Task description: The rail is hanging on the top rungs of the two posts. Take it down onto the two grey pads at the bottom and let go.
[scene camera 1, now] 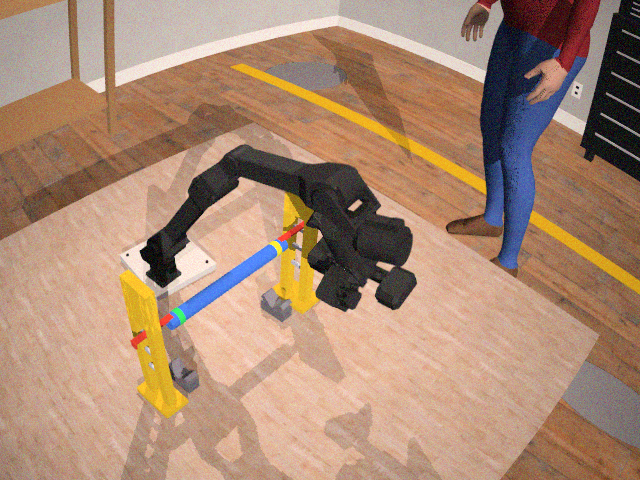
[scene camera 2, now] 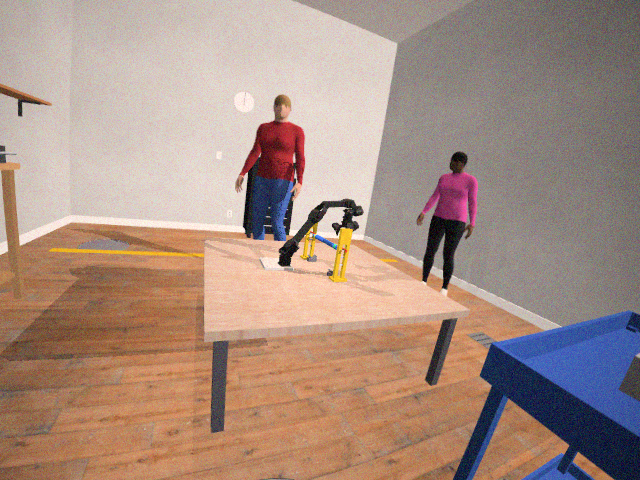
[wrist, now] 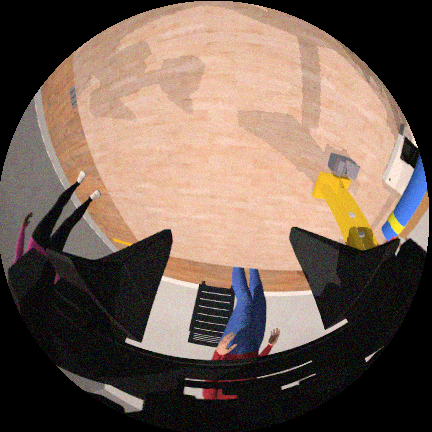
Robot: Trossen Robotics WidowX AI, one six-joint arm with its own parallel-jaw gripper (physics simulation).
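Seen in the pictures: gripper, between the fingertips: (scene camera 1: 373,297) (wrist: 233,234); arm's base, origin of its link: (scene camera 1: 163,274) (scene camera 2: 283,264).
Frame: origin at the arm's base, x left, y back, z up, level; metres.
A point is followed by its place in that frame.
Observation:
The blue rail (scene camera 1: 227,283) {x -0.045, y -0.254, z 0.167 m} (scene camera 2: 325,241) {x -0.056, y -0.232, z 0.163 m} (wrist: 410,200) hangs level between two yellow posts, its red ends on their top rungs. It has a green band near one end and a yellow band near the other. The near post (scene camera 1: 147,304) {x -0.243, y -0.274, z 0.269 m} (scene camera 2: 341,258) {x -0.237, y -0.237, z 0.119 m} and the far post (scene camera 1: 289,276) {x 0.161, y -0.235, z 0.035 m} (wrist: 345,212) {x 0.154, y -0.272, z 0.080 m} stand upright. One grey pad (scene camera 1: 186,379) {x -0.186, y -0.266, z 0.023 m} sits at the foot of the near post, the other grey pad (scene camera 1: 276,305) {x 0.094, y -0.256, z 0.012 m} (scene camera 2: 311,258) {x 0.090, y -0.238, z 0.005 m} (wrist: 342,165) {x 0.094, y -0.273, z 0.024 m} at the far post's foot. My gripper (scene camera 1: 368,289) {x 0.093, y -0.464, z 0.171 m} (wrist: 233,234) {x 0.093, y -0.464, z 0.171 m} is open and empty, beside the far post, outward from the rail and apart from it.
The arm's white base plate (scene camera 1: 199,268) {x 0.073, y -0.048, z 0.000 m} (scene camera 2: 269,264) {x 0.004, y 0.091, z 0.002 m} (wrist: 395,170) {x 0.070, y -0.028, z 0.000 m} lies on the wooden table (scene camera 1: 439,361) {x 0.203, y -0.595, z -0.017 m} (scene camera 2: 289,304) {x -0.458, y 0.164, z -0.017 m}, behind the rail. The arm reaches over the rail near the far post. A person in red (scene camera 2: 279,155) stands behind the table. A blue cart (scene camera 2: 558,384) stands at the right.

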